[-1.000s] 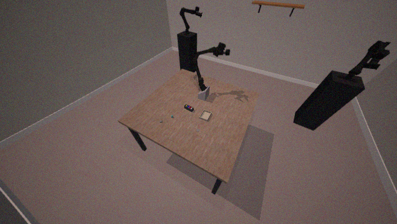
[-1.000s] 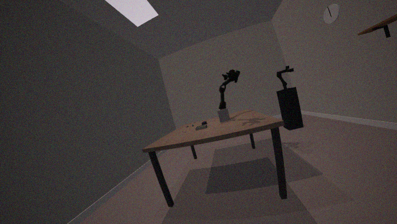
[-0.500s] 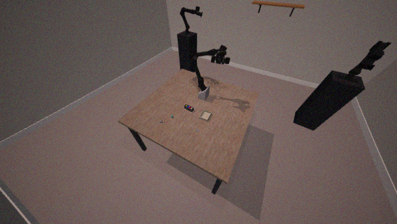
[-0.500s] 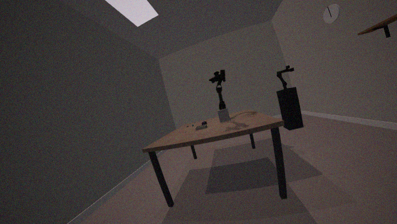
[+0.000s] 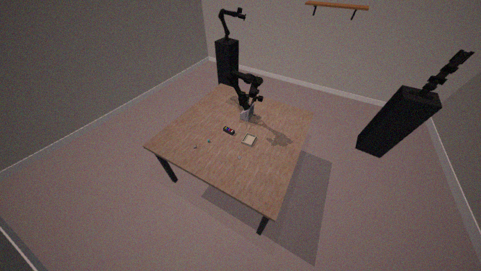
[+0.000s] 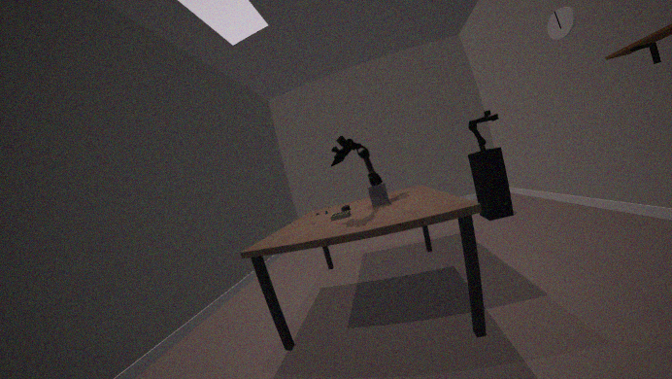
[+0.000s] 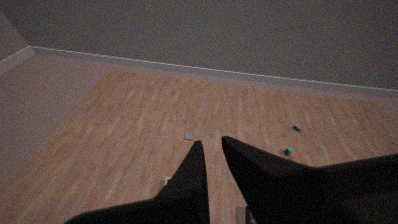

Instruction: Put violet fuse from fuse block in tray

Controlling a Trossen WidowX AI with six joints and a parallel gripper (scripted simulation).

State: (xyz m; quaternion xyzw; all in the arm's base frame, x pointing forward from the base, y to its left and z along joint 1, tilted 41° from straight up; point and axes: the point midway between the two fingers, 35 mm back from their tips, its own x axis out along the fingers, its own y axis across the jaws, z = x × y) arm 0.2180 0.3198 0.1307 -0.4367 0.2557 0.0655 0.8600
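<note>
Now: gripper tip 360 mm above the violet fuse, 190 mm to the left of it and 30 mm short of it. Also, from my gripper tip: grey tray 380 mm below, 40 mm to the left, 20 mm ahead.
</note>
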